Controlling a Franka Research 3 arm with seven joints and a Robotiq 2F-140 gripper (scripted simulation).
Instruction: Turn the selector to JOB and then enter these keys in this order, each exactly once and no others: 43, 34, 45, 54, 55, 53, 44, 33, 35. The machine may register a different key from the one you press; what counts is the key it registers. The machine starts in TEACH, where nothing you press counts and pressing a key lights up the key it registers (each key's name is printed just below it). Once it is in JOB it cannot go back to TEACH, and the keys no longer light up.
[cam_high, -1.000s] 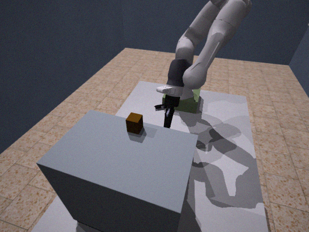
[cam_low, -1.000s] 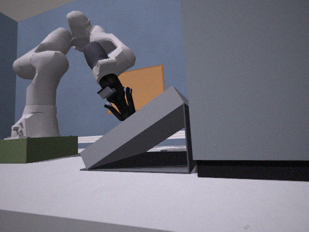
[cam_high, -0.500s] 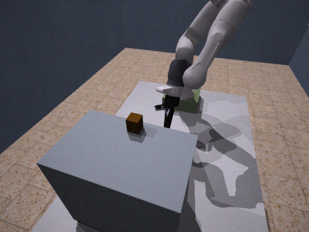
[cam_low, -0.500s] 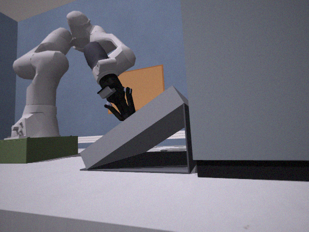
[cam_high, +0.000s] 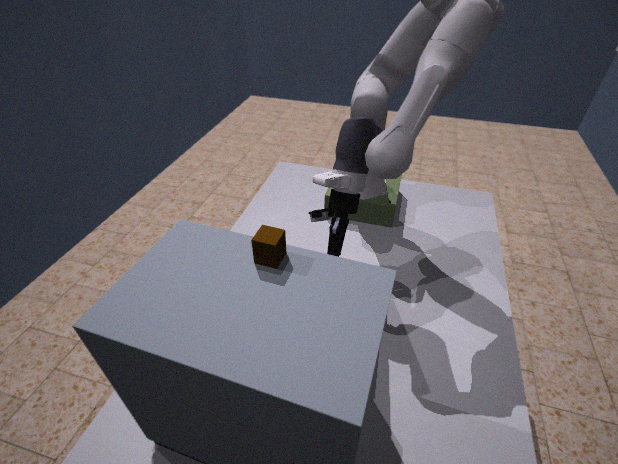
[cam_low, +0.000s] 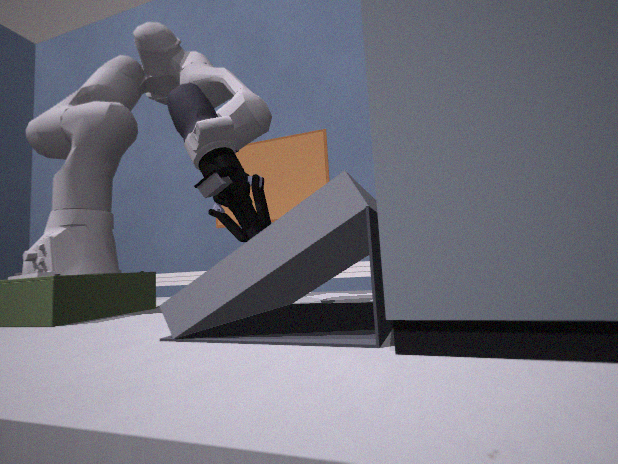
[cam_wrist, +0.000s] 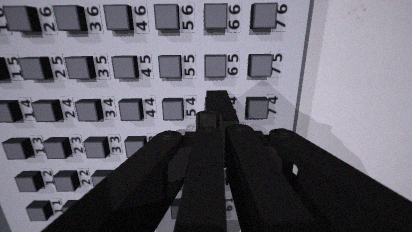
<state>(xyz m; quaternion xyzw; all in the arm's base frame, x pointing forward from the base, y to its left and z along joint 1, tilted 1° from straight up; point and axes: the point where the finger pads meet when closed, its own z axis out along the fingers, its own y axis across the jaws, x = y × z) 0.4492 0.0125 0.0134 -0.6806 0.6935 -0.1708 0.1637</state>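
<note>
My gripper is now 2 cm short of the key 64 and 3 cm above it. From my hand the other things lie so: key 55: 5 cm ahead, 3 cm to the right, 1 cm below; then key 74: 1 cm behind, 5 cm below; then key 54: 5 cm ahead, 1 cm below.
</note>
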